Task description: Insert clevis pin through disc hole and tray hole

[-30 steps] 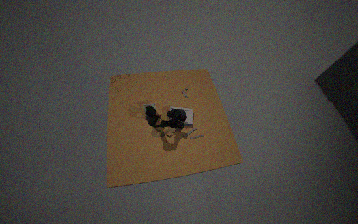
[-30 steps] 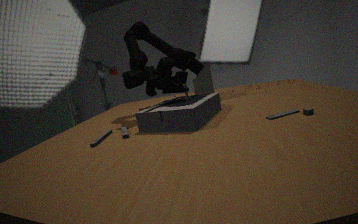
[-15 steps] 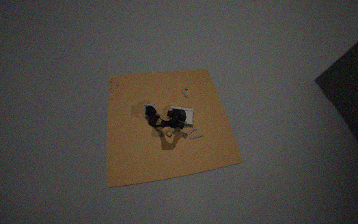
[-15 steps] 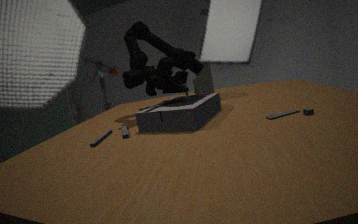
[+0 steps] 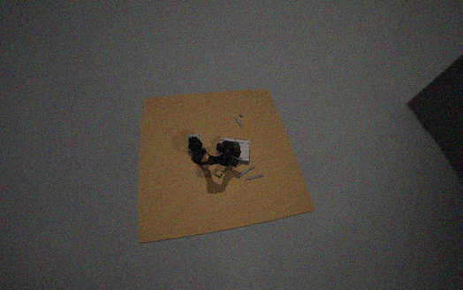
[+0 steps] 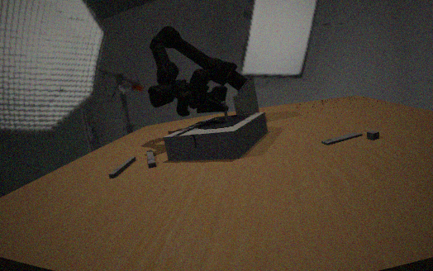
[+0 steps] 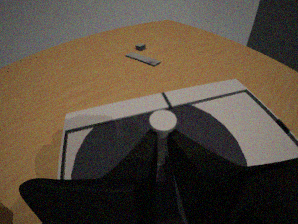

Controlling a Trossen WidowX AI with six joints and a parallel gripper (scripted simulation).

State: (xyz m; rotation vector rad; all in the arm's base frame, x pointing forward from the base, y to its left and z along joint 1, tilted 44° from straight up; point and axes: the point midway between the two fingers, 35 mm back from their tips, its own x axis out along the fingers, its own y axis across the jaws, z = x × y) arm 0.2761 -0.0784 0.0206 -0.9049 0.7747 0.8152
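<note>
Now: the steel clevis pin 10 mm below my gripper tip. The rest, counted from my gripper tip: dark aluminium disc (30 mm below); rimmed steel tray (20 mm ahead, 20 mm to the right, 50 mm below); small block (180 mm ahead, 340 mm to the left, 80 mm below).
</note>
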